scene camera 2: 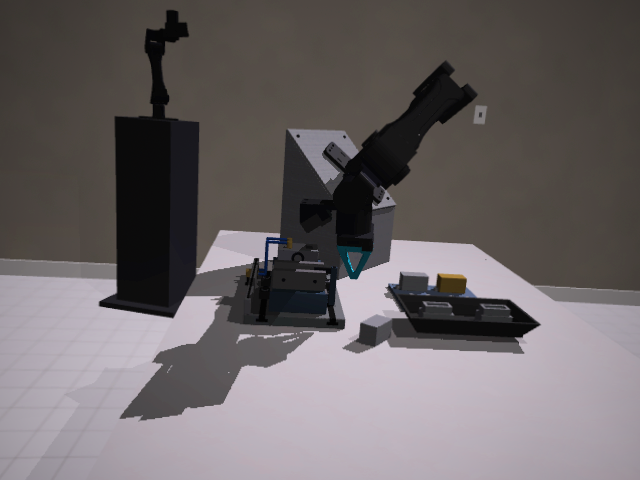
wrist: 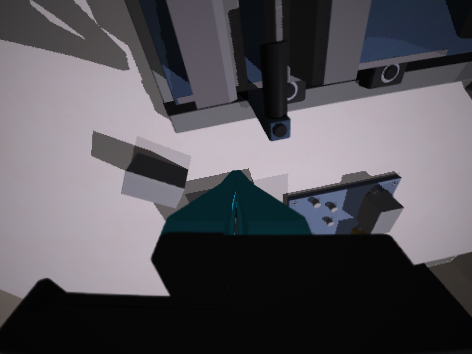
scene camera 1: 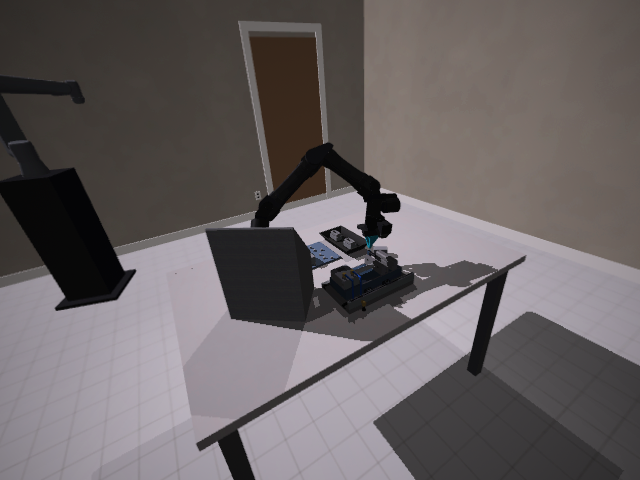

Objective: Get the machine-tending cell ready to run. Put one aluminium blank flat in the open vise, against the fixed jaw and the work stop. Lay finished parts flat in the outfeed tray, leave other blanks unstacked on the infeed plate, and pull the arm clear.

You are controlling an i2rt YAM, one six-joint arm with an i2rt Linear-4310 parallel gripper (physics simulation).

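Frame: origin at the arm's base, x ahead, y left, z up, level; metres.
Seen in the pictures: gripper, fingertip midpoint: [scene camera 2: 353,278] [wrist: 236,177] [scene camera 1: 369,247]; arm's base, origin of the base link: [scene camera 1: 258,242].
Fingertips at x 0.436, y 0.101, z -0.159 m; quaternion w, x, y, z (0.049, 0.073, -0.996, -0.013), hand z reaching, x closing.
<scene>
Offsets run from my fingertips to a thing's top centre. "pt": to the spot under its first point.
My gripper [scene camera 1: 369,244] [scene camera 2: 354,274] [wrist: 236,177] is shut and empty, with teal fingers pointing down above the table beside the vise. The vise @[0.136 m right, 0.060 m back, 0.015 m up] [scene camera 1: 364,276] [scene camera 2: 298,281] has a gap between its jaws; no blank shows there in the wrist view. A grey blank @[0.062 m left, 0.078 m ahead, 0.048 m down] [scene camera 2: 375,330] [wrist: 152,189] lies on the table between the vise and the black outfeed tray [scene camera 2: 465,329]. Two light finished parts @[pt 0.161 m left, 0.021 m back, 0.041 m down] [scene camera 2: 436,308] @[pt 0.268 m left, 0.062 m back, 0.043 m down] [scene camera 2: 494,311] sit in that tray. The blue infeed plate @[0.156 m left, 0.211 m back, 0.076 m down] [scene camera 1: 324,254] [wrist: 302,212] bears a grey block @[0.098 m left, 0.245 m back, 0.040 m down] [scene camera 2: 413,281] [wrist: 385,212] and an orange block @[0.182 m left, 0.274 m back, 0.040 m down] [scene camera 2: 451,283], side by side.
A tall sloped grey cabinet [scene camera 1: 258,273] [scene camera 2: 305,206] stands behind the vise in scene camera 2. Blue hoses @[pt 0.218 m right, 0.113 m back, 0.012 m down] [scene camera 2: 267,257] rise at the vise's side. A black post @[pt 0.067 m right, 0.007 m back, 0.012 m up] [wrist: 274,80] stands at the vise edge near the fingers. A dark pedestal [scene camera 1: 67,232] [scene camera 2: 155,206] with another arm stands beyond the table.
</scene>
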